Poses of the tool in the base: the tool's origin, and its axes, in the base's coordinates. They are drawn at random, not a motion.
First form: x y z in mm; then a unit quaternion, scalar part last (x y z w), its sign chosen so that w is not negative.
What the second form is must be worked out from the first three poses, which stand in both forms.
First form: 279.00 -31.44 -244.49 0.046 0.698 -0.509 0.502
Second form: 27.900 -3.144 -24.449 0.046 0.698 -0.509 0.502
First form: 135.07 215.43 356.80 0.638 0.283 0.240 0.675
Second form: 13.507 21.543 35.680 0.638 0.283 0.240 0.675
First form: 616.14 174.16 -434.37 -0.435 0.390 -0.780 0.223
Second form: 61.614 17.416 -43.437 -0.435 0.390 -0.780 0.223
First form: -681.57 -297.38 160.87 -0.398 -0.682 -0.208 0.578
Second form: -68.157 -29.738 16.087 -0.398 -0.682 -0.208 0.578
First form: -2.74 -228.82 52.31 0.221 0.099 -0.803 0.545
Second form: -0.274 -22.882 5.231 0.221 0.099 -0.803 0.545
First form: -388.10 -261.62 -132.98 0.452 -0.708 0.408 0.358
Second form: -38.810 -26.162 -13.298 0.452 -0.708 0.408 0.358
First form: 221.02 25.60 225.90 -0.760 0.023 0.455 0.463
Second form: 22.102 2.560 22.590 -0.760 0.023 0.455 0.463
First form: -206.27 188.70 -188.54 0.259 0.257 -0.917 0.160
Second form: -20.627 18.870 -18.854 0.259 0.257 -0.917 0.160
